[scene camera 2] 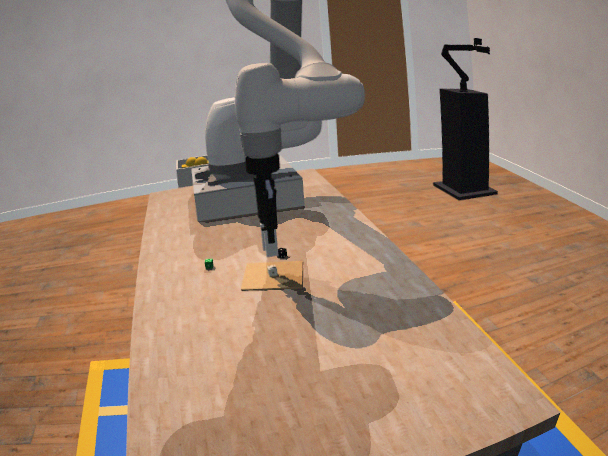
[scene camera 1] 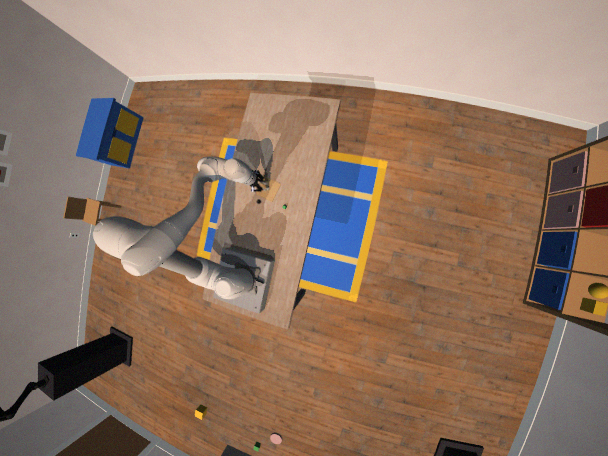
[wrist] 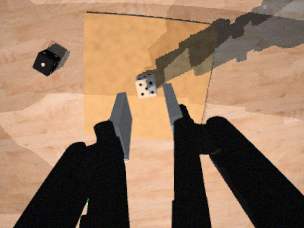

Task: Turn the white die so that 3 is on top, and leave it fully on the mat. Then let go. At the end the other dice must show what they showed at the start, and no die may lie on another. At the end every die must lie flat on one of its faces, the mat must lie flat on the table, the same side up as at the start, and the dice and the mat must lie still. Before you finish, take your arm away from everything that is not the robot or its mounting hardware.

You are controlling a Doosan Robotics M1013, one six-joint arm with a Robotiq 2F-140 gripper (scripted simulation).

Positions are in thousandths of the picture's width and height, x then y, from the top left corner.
Labels:
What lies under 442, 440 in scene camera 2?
My gripper.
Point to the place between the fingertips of my gripper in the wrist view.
At 485, 450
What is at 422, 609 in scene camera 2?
A tan mat.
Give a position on a tan mat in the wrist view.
At 387, 213

